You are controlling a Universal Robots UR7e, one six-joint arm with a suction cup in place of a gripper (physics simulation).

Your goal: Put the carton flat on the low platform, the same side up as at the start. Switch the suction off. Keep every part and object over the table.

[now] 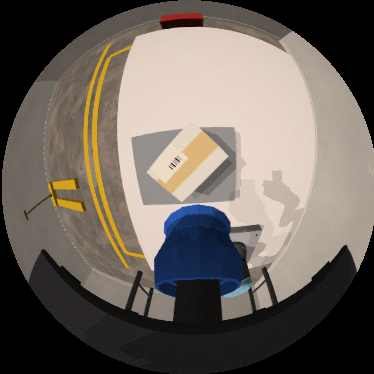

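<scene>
The carton, white with a tan tape band and a label with a barcode on its upper face, rests flat on the grey low platform, turned at an angle to the platform's edges. Its outline lies within the platform's, apart from its top corner, which shows close to the far edge. My suction gripper, the blue cup at the lower middle, is open and holds nothing. It is well above the table and apart from the carton. The contact face of the cup is hidden.
The pale table top surrounds the platform. A grey plate and the robot's base are partly hidden behind the cup. Beyond the table are a red block, yellow floor lines and a yellow forked object at the left.
</scene>
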